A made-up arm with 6 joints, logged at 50 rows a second.
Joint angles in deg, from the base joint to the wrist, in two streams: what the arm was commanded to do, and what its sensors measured. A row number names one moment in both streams.
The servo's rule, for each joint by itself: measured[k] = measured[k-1] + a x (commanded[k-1-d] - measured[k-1]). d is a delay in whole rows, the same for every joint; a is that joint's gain. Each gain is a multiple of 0.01, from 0.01 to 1. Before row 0 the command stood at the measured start. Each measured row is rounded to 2 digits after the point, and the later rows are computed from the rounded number. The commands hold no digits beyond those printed.
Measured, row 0:
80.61, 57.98, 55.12, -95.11, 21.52, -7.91
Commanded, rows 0 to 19:
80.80, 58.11, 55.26, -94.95, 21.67, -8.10
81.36, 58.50, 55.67, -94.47, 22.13, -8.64
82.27, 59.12, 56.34, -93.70, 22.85, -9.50
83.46, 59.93, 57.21, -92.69, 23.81, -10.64
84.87, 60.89, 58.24, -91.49, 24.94, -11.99
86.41, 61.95, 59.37, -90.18, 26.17, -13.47
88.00, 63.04, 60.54, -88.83, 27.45, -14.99
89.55, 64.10, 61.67, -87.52, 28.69, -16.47
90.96, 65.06, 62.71, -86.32, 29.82, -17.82
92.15, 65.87, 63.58, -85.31, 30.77, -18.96
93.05, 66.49, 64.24, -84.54, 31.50, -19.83
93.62, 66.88, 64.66, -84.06, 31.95, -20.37
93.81, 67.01, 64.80, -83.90, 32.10, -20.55
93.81, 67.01, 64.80, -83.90, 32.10, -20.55
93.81, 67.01, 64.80, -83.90, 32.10, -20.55
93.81, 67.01, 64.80, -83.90, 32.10, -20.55
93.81, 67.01, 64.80, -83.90, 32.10, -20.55
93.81, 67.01, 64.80, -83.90, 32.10, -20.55
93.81, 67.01, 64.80, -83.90, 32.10, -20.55
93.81, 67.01, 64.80, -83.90, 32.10, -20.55
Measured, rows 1 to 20:
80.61, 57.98, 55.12, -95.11, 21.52, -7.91
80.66, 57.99, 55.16, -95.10, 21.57, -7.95
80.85, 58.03, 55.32, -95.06, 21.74, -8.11
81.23, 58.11, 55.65, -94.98, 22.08, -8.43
81.83, 58.24, 56.15, -94.84, 22.62, -8.94
82.65, 58.43, 56.82, -94.64, 23.34, -9.64
83.67, 58.68, 57.64, -94.37, 24.22, -10.52
84.84, 58.99, 58.57, -94.04, 25.22, -11.55
86.11, 59.35, 59.56, -93.65, 26.30, -12.68
87.42, 59.75, 60.57, -93.21, 27.39, -13.86
88.70, 60.18, 61.53, -92.74, 28.44, -15.03
89.87, 60.62, 62.40, -92.25, 29.39, -16.13
90.88, 61.06, 63.12, -91.76, 30.18, -17.11
91.67, 61.48, 63.66, -91.29, 30.78, -17.90
92.25, 61.87, 64.02, -90.85, 31.19, -18.51
92.67, 62.23, 64.27, -90.43, 31.47, -18.98
92.98, 62.56, 64.44, -90.04, 31.67, -19.34
93.20, 62.87, 64.56, -89.67, 31.80, -19.62
93.36, 63.16, 64.64, -89.32, 31.89, -19.83
93.48, 63.43, 64.69, -88.99, 31.96, -20.00
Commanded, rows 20 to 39:
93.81, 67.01, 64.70, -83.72, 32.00, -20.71
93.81, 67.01, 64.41, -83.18, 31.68, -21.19
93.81, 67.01, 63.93, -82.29, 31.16, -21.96
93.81, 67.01, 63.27, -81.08, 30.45, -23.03
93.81, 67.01, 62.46, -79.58, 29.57, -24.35
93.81, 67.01, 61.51, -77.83, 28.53, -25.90
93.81, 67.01, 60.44, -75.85, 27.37, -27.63
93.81, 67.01, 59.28, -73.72, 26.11, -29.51
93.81, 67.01, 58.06, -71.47, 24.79, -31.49
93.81, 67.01, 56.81, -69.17, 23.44, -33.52
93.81, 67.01, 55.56, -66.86, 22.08, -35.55
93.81, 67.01, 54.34, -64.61, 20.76, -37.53
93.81, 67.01, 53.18, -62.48, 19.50, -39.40
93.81, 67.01, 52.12, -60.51, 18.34, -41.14
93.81, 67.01, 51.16, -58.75, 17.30, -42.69
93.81, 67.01, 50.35, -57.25, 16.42, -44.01
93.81, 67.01, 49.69, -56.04, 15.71, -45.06
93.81, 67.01, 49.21, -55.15, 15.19, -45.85
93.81, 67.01, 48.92, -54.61, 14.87, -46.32
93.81, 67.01, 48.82, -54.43, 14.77, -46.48
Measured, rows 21 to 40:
93.57, 63.68, 64.73, -88.68, 32.00, -20.13
93.63, 63.91, 64.72, -88.38, 32.00, -20.26
93.68, 64.13, 64.62, -88.07, 31.90, -20.47
93.72, 64.33, 64.40, -87.72, 31.67, -20.81
93.74, 64.52, 64.04, -87.32, 31.29, -21.32
93.76, 64.69, 63.53, -86.86, 30.76, -22.02
93.77, 64.85, 62.88, -86.32, 30.07, -22.91
93.78, 65.00, 62.10, -85.69, 29.23, -24.00
93.79, 65.14, 61.20, -84.97, 28.26, -25.27
93.80, 65.27, 60.20, -84.16, 27.18, -26.70
93.80, 65.39, 59.12, -83.26, 26.02, -28.27
93.80, 65.50, 57.98, -82.28, 24.80, -29.94
93.80, 65.61, 56.82, -81.22, 23.55, -31.69
93.80, 65.71, 55.66, -80.10, 22.29, -33.46
93.80, 65.80, 54.53, -78.92, 21.07, -35.23
93.80, 65.88, 53.45, -77.71, 19.90, -36.95
93.80, 65.96, 52.46, -76.48, 18.82, -38.57
93.80, 66.03, 51.57, -75.25, 17.86, -40.06
93.80, 66.10, 50.81, -74.04, 17.03, -41.39
93.80, 66.16, 50.21, -72.87, 16.36, -42.52

